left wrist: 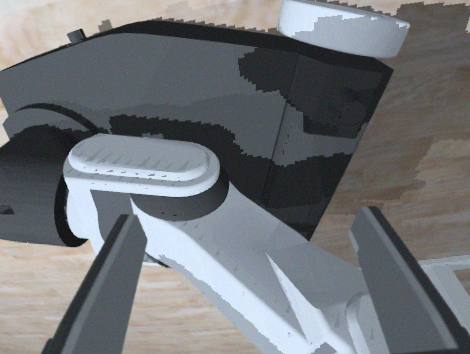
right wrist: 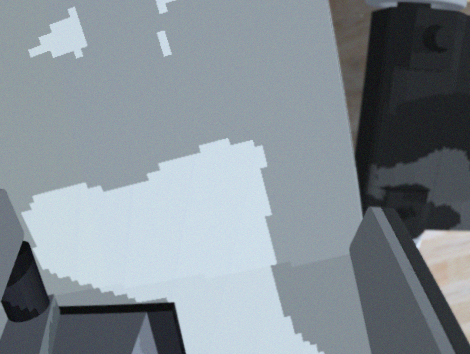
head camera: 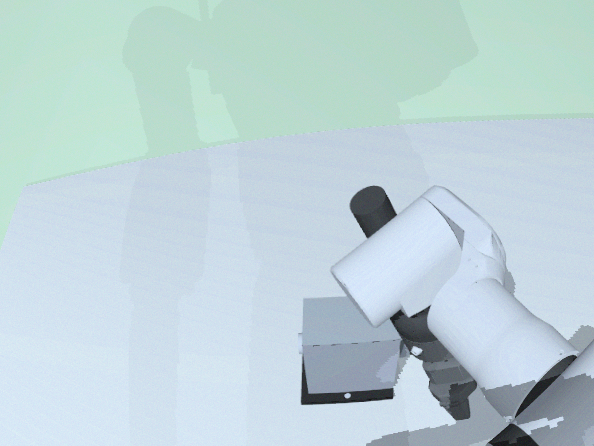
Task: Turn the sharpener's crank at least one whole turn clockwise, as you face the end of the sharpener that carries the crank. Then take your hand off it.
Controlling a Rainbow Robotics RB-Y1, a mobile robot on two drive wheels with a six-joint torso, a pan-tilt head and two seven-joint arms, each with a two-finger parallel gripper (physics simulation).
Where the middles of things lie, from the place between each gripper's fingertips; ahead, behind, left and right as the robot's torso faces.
Right now my right hand is 12 cm to the right of the pencil sharpener (head camera: 344, 359), 9 cm short of it and 2 cm above it.
Right now my left hand is 55 cm short of the pencil sharpener, 30 cm below it and 26 cm to the left of it.
